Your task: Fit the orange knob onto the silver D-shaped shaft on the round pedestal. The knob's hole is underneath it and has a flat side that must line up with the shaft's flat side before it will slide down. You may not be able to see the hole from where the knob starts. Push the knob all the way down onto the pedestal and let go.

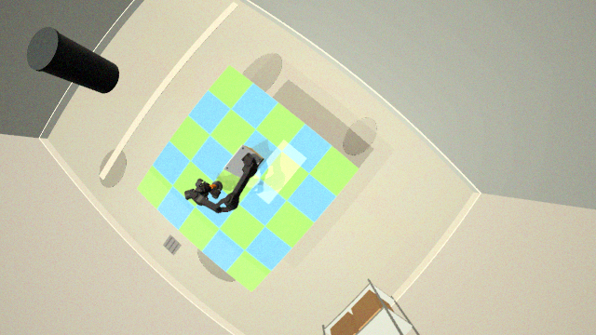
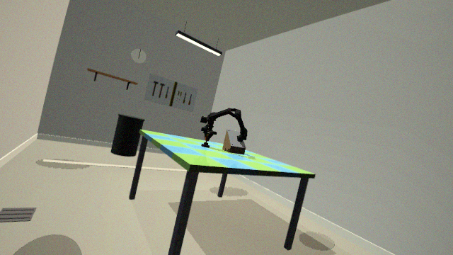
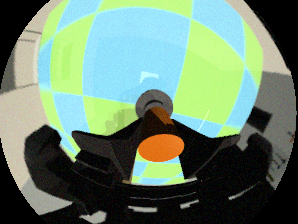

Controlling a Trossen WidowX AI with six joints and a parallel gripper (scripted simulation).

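The orange knob is 30 mm above my gripper tip. Round my gripper tip: dark pedestal: 40 mm below.
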